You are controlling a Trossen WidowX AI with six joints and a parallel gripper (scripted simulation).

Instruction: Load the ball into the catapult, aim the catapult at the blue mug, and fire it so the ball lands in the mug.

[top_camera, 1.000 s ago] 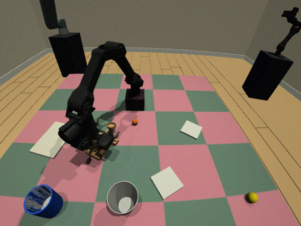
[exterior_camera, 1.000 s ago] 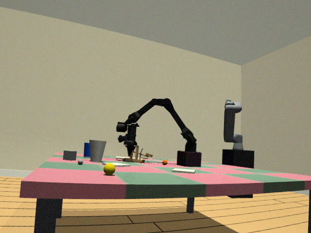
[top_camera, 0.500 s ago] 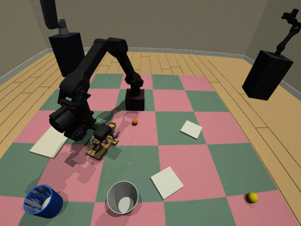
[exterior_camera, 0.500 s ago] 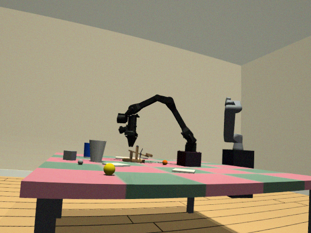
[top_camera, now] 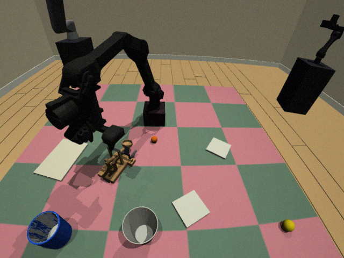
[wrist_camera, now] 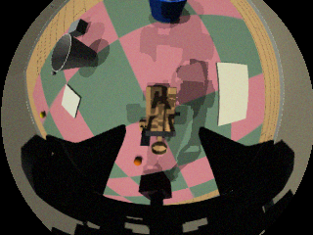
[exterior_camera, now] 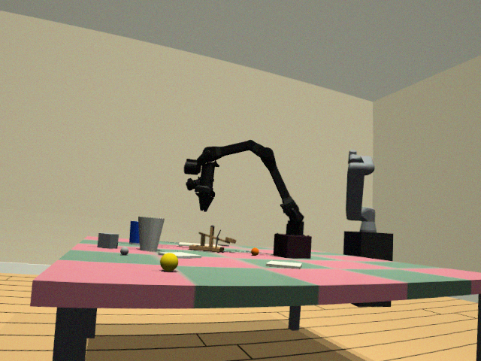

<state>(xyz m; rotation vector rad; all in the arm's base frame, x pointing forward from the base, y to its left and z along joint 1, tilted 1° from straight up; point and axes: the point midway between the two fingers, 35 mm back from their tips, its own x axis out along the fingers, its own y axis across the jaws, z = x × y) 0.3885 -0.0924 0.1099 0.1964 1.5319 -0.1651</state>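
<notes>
Now: the orange ball 210 mm behind my gripper tip, 130 mm to the left of it and 150 mm below it. Round my gripper tip: blue mug 270 mm ahead, 70 mm to the right, 140 mm below; grey cup 200 mm ahead, 200 mm to the left, 140 mm below; wooden catapult 70 mm behind, 30 mm to the left, 110 mm below.
</notes>
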